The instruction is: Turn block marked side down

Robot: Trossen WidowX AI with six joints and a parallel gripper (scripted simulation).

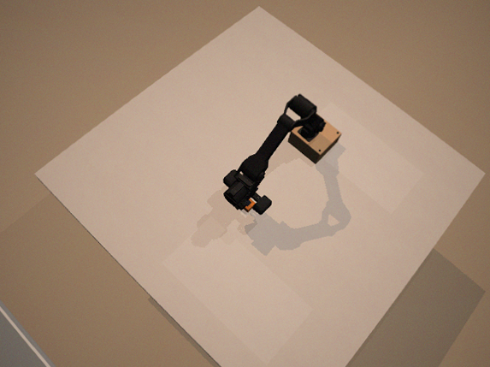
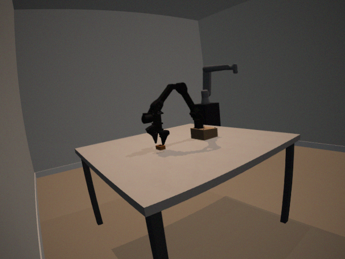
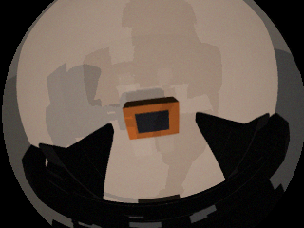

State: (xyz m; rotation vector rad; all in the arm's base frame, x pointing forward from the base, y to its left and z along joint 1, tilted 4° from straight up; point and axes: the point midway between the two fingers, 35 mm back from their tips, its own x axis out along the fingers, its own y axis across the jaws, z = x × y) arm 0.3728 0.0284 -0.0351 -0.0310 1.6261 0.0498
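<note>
My gripper tip is 20 mm above the block.
</note>
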